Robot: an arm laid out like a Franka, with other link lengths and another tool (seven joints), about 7 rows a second.
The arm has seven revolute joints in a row. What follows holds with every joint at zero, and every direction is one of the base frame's.
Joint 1 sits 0.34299 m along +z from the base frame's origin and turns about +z.
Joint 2 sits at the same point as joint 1 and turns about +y.
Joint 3 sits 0.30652 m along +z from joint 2 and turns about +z.
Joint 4 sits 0.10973 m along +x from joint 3 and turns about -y.
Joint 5 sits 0.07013 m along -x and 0.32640 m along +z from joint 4 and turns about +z.
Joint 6 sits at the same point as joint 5 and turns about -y.
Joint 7 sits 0.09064 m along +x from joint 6 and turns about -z.
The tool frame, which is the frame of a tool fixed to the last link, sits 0.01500 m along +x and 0.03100 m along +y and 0.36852 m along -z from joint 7; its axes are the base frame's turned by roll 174.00, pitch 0.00 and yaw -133.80 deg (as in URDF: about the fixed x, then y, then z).
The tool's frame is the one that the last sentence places.
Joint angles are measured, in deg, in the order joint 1, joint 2, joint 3, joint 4, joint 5, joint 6, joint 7. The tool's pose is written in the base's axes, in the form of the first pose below.
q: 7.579, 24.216, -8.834, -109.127, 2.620, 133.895, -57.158
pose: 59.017 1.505 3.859 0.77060 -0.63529 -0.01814 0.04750
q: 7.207, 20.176, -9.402, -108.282, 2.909, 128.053, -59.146
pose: 57.981 0.986 7.776 0.77523 -0.62920 -0.02882 0.04778
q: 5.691, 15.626, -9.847, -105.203, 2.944, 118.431, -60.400
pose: 56.281 -0.374 13.236 0.77151 -0.63229 -0.04813 0.05168
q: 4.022, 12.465, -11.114, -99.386, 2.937, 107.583, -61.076
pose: 54.751 -2.664 19.160 0.76013 -0.64407 -0.06504 0.05612
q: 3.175, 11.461, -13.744, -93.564, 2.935, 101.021, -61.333
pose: 54.615 -5.786 23.500 0.74378 -0.66324 -0.06290 0.05434
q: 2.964, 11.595, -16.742, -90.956, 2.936, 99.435, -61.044
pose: 54.904 -8.935 25.087 0.72441 -0.68524 -0.05393 0.05258
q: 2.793, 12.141, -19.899, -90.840, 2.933, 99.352, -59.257
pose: 54.344 -12.122 24.788 0.69299 -0.71654 -0.05457 0.05793
